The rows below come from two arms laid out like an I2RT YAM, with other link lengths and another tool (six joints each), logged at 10 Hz.
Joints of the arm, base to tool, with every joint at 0 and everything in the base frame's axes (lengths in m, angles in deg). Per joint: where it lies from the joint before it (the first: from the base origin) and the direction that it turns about. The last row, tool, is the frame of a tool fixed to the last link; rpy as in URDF.
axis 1: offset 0 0 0.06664 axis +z
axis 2: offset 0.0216 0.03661 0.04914 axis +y
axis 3: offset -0.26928 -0.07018 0 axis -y
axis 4: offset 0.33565 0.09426 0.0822 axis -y
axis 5: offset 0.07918 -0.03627 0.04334 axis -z
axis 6: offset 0.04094 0 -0.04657 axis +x
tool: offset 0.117 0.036 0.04 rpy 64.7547 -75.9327 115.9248
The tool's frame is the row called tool.
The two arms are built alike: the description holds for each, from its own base.
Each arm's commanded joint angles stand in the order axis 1, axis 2, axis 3, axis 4, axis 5, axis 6.
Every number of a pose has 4 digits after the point. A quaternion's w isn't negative.
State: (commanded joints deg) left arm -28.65 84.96 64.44 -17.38 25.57 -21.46; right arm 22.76 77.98 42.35 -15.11 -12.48 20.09
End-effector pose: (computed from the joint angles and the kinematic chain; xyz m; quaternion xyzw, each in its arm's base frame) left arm 0.4783 -0.2617 0.2109 0.8646 -0.0340 0.3084 0.3952; right arm 0.4007 0.2529 0.1026 -0.9060 -0.1513 -0.3445 0.1940
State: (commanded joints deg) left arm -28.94 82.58 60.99 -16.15 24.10 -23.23; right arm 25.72 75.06 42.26 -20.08 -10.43 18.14
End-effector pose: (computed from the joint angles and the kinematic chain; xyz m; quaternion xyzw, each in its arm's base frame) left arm 0.4690 -0.2541 0.2021 0.8667 -0.0175 0.3095 0.3907; right arm 0.3773 0.2643 0.1071 -0.9079 -0.1855 -0.3310 0.1783
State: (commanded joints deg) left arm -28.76 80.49 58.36 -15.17 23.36 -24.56; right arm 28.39 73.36 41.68 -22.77 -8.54 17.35
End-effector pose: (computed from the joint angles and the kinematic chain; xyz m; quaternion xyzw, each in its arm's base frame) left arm 0.4627 -0.2458 0.1978 0.8664 -0.0038 0.3122 0.3897; right arm 0.3585 0.2734 0.1052 -0.9089 -0.2090 -0.3205 0.1659
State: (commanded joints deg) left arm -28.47 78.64 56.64 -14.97 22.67 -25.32; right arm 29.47 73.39 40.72 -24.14 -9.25 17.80
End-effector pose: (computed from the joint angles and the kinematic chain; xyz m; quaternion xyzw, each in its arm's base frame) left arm 0.4581 -0.2378 0.1975 0.8660 0.0062 0.3162 0.3873; right arm 0.3450 0.2771 0.0932 -0.9143 -0.2154 -0.2979 0.1701
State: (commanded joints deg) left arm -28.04 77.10 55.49 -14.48 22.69 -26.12; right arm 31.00 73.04 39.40 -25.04 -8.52 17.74
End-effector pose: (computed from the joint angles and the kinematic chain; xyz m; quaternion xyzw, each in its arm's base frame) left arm 0.4555 -0.2318 0.2009 0.8626 0.0141 0.3207 0.3910; right arm 0.3308 0.2801 0.0814 -0.9174 -0.2268 -0.2831 0.1636
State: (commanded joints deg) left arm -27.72 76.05 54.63 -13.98 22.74 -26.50; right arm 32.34 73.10 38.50 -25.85 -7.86 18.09
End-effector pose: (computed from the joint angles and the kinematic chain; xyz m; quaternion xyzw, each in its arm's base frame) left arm 0.4539 -0.2277 0.2031 0.8598 0.0181 0.3247 0.3937; right arm 0.3195 0.2823 0.0708 -0.9210 -0.2337 -0.2687 0.1576
